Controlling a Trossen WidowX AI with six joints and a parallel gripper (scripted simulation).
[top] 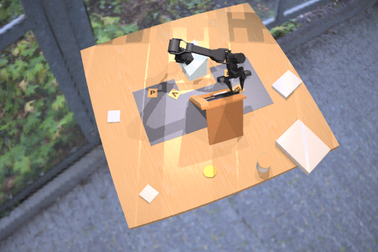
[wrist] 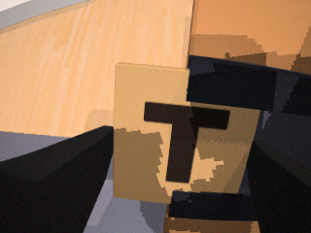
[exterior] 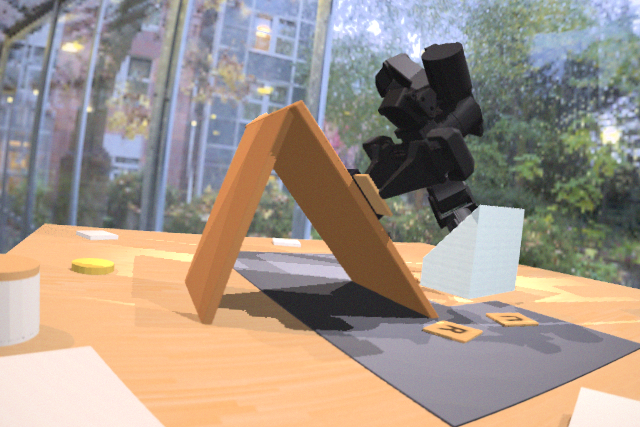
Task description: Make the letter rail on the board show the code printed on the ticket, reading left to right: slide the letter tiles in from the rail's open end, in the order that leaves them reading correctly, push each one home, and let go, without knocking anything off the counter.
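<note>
The white ticket lies 7 cm behind my gripper tip, 6 cm to the right of it and 8 cm below it. Also, from my gripper tip: t tile right at my gripper tip; then grey mat 17 cm behind, 14 cm to the right, 17 cm below.
</note>
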